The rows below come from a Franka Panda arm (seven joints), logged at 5 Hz.
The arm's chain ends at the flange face. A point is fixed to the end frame.
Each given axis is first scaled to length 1.
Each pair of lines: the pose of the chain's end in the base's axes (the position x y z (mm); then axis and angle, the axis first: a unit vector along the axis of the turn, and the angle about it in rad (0 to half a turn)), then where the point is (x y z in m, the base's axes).
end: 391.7, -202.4, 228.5, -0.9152, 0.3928, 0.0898, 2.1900
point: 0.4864 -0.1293 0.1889
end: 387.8, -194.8, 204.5, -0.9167, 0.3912, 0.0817, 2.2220
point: 0.4825 -0.1232 0.1624
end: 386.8, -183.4, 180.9, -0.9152, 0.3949, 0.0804, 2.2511
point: 0.4813 -0.1135 0.1357
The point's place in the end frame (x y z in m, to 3 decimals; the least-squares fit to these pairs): 0.052 -0.058 0.099
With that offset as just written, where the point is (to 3 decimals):
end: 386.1, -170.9, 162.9, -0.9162, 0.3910, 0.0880, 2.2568
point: 0.479 -0.100 0.117
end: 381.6, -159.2, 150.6, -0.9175, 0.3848, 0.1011, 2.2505
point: 0.473 -0.086 0.104
